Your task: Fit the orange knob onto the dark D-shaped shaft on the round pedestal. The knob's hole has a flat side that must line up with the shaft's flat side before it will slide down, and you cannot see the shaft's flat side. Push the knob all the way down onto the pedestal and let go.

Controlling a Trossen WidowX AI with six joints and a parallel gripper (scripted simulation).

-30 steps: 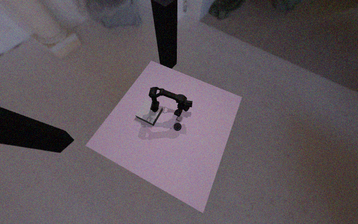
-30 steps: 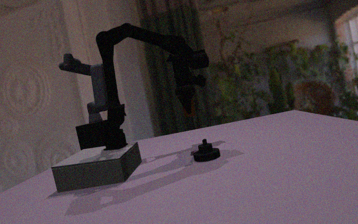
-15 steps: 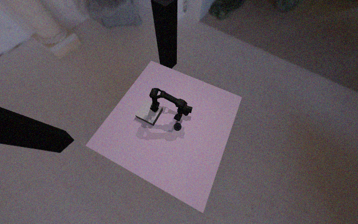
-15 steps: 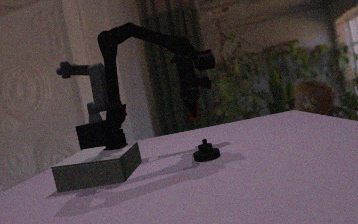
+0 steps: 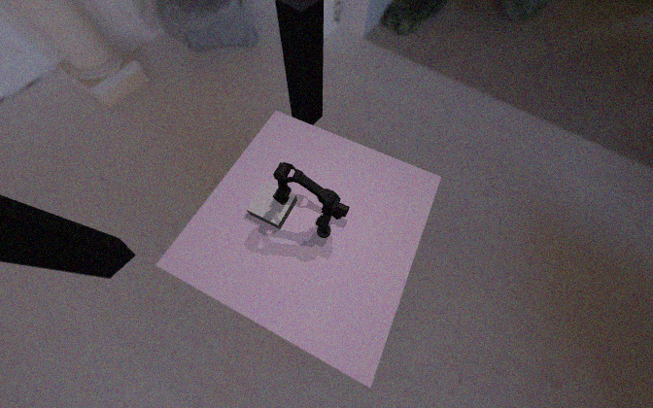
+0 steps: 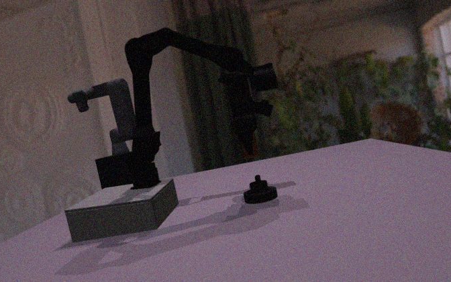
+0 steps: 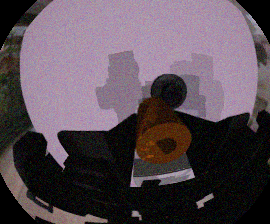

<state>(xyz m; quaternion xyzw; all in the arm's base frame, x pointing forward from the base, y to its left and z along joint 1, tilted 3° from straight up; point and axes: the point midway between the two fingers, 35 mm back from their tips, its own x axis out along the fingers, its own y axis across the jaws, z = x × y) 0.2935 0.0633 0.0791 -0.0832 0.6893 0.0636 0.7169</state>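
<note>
My gripper tip is now 20 mm short of the round pedestal, 50 mm to the left of it and 80 mm above it. Round my gripper tip: orange knob: 20 mm above.
</note>
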